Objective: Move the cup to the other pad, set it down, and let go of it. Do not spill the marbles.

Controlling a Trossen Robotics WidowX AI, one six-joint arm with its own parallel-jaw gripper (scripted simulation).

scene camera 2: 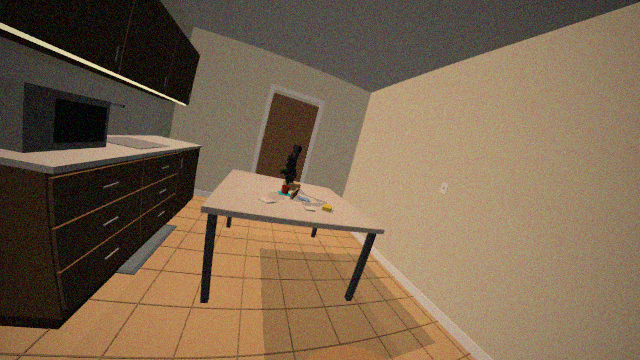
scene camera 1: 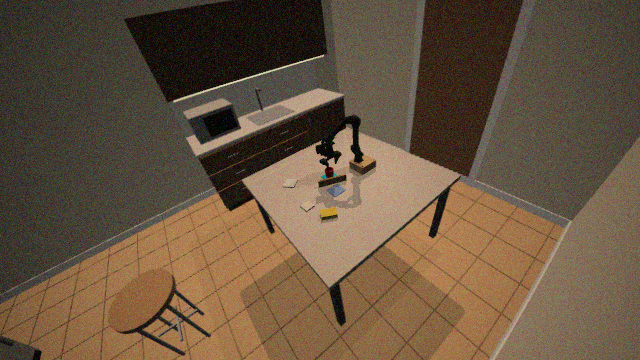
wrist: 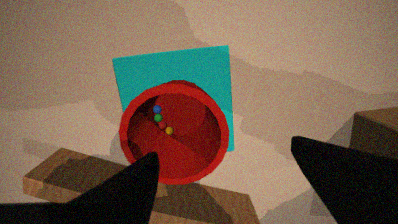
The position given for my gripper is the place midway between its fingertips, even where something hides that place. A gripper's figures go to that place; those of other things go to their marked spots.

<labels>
My gripper (wrist: 225, 151): 0.11 m from the lens. A red cup (wrist: 199, 143): 0.17 m from the lens.
</labels>
